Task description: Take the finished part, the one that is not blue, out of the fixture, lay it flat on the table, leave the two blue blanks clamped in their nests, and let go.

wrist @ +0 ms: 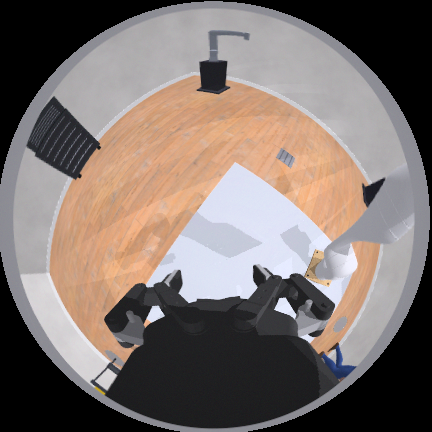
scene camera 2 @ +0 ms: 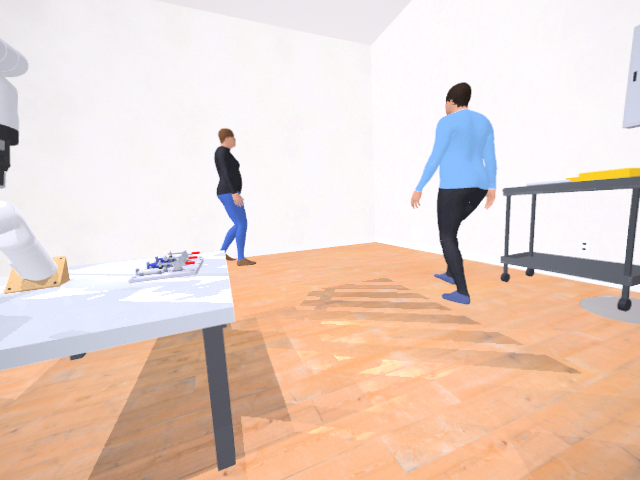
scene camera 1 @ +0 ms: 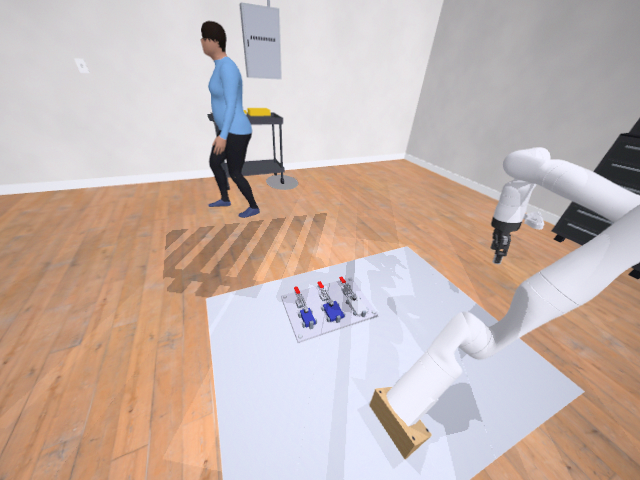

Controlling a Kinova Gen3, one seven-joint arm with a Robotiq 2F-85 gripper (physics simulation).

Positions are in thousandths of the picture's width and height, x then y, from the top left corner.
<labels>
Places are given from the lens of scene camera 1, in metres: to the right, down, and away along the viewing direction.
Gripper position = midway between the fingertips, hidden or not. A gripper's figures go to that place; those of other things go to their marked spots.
gripper (scene camera 1: 774,534): 0.60, 0.06, 0.86
fixture (scene camera 1: 490,628): -0.03, 0.26, 1.06
</labels>
